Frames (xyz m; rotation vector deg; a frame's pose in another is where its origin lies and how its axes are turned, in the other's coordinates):
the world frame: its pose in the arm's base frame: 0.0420 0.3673 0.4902 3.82 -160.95 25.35
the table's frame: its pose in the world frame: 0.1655 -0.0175 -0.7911 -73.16 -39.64 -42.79
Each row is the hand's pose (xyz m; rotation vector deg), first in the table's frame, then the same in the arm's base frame.
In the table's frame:
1: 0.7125 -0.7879 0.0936 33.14 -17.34 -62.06
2: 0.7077 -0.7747 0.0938 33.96 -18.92 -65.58
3: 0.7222 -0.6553 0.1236 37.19 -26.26 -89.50
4: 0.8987 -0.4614 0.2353 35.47 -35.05 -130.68
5: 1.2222 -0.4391 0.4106 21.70 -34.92 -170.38
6: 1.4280 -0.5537 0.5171 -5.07 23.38 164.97
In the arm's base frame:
1: 0.0356 0.1949 0.2771 -72.80 81.62 22.83
2: 0.0311 0.2007 0.2891 -73.11 77.90 20.82
3: -0.0572 0.2579 0.3546 -76.94 53.63 8.63
4: -0.3255 0.3541 0.3523 -81.31 11.80 -7.82
5: -0.6073 0.4047 0.1202 -85.22 -29.06 -19.00
6: -0.7061 0.3939 -0.1185 -88.98 -52.39 -23.06

